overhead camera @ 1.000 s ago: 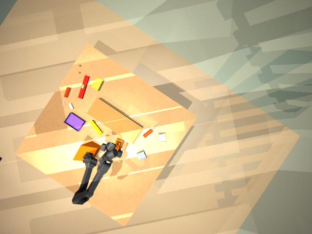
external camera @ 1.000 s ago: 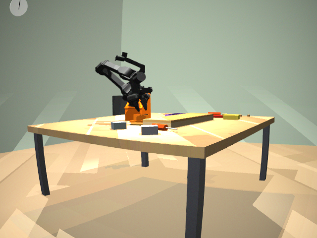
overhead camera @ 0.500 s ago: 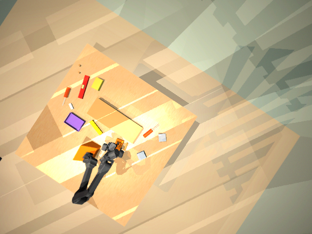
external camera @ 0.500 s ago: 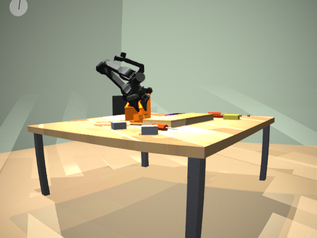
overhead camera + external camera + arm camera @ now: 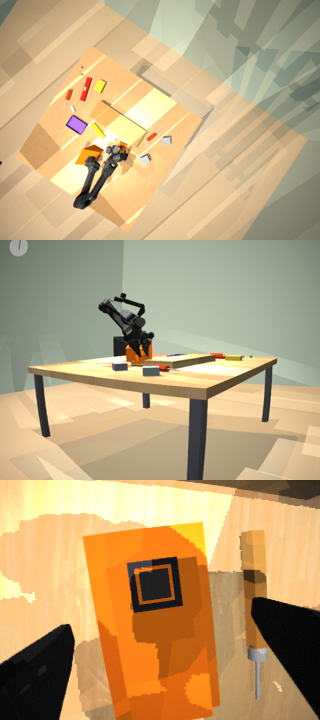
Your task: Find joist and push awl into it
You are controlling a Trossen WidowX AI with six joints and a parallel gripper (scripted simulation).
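The orange stud finder is 1 cm below my gripper tip. Also, from my gripper tip: purple tray (8 cm behind, 48 cm to the left, 4 cm below); yellow bar (28 cm to the left, 4 cm below); wooden-handled awl (2 cm behind, 7 cm to the right, 4 cm below).
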